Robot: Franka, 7 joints.
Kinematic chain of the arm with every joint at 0, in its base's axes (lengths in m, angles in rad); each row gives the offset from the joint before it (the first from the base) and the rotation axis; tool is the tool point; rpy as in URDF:
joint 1: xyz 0 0 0.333 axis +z
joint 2: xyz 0 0 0 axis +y
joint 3: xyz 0 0 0.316 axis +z
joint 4: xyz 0.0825 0 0 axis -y
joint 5: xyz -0.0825 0 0.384 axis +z
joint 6: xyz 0 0 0 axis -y
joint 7: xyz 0.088 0 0 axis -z
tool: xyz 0 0 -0.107 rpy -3.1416 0 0
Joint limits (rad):
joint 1: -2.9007..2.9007
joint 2: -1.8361..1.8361
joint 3: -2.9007..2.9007
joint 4: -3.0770..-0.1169
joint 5: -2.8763..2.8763
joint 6: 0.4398..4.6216
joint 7: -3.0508..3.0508
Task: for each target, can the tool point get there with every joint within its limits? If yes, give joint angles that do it. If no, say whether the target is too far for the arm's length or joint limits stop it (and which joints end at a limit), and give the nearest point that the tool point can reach.
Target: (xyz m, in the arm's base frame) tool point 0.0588 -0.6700 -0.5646
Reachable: no: too far | nearest point 0.0465 -0.5299 -0.2990 | short by 0.301 m
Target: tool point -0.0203 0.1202 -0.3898
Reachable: no: joint limits stop it (at a limit: joint 2) | nearest point -0.0227 0.1343 -0.3400 | short by 0.052 m
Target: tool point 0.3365 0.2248 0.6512
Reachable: yes | joints -0.4419 1.5175 2.0779 -1.7765 0.8018 0.8591 -0.5376
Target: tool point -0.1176 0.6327 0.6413
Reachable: yes | joints -0.2046 -0.5870 1.5828 -1.5225 0.6669 2.1578 1.3918
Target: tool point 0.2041 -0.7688 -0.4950
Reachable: no: too far | nearest point 0.1558 -0.5870 -0.2505 | short by 0.308 m
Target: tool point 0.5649 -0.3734 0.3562
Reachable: yes | joints -1.6484 1.4691 1.6460 -1.6325 2.1791 2.9555 -0.8962
